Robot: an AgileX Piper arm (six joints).
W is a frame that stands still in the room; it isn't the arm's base.
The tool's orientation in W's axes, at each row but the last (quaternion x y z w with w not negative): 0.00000 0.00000 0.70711 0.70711; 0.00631 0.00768 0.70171 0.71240; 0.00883 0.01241 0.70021 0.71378; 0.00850 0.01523 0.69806 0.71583; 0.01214 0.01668 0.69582 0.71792
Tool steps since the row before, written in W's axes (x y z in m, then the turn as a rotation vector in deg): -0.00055 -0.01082 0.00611 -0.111 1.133 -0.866; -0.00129 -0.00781 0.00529 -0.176 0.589 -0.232; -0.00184 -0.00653 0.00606 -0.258 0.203 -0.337; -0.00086 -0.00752 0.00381 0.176 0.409 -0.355; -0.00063 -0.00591 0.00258 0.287 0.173 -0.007
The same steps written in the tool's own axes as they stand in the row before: -0.01082 0.00055 0.00611 1.133 0.111 -0.866; -0.00784 0.00128 0.00525 0.587 0.180 -0.234; -0.00660 0.00189 0.00597 0.200 0.252 -0.344; -0.00758 0.00080 0.00371 0.417 -0.177 -0.345; -0.00594 0.00055 0.00252 0.182 -0.281 0.006
